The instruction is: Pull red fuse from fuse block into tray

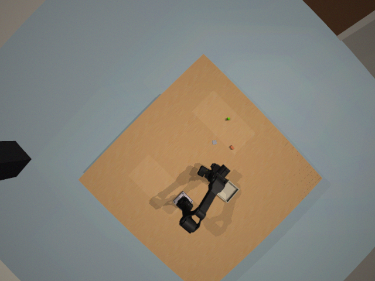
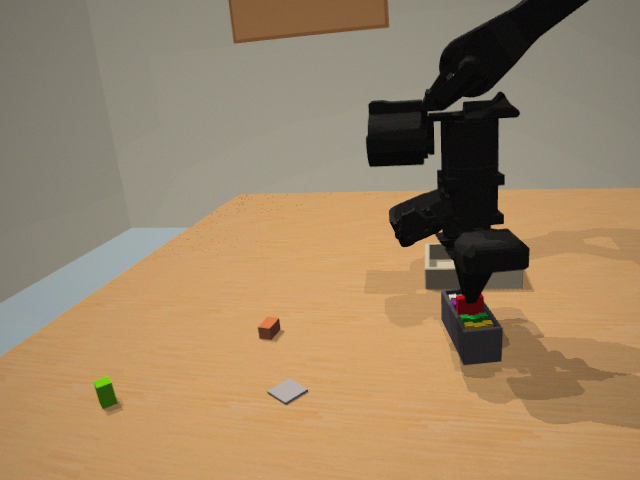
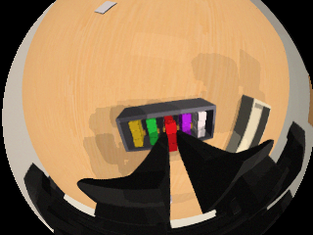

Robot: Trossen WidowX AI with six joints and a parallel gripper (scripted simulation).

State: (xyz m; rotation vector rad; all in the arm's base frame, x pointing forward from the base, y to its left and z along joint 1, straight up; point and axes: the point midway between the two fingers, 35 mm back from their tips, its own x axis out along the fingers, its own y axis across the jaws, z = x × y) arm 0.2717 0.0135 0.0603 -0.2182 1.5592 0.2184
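Now: the beige tray 190 mm to the right of my gripper tip and 50 mm below it. The rest, counted from my gripper tip: red fuse 10 mm below; then flat grey tile 180 mm ahead, 130 mm to the left, 50 mm below.
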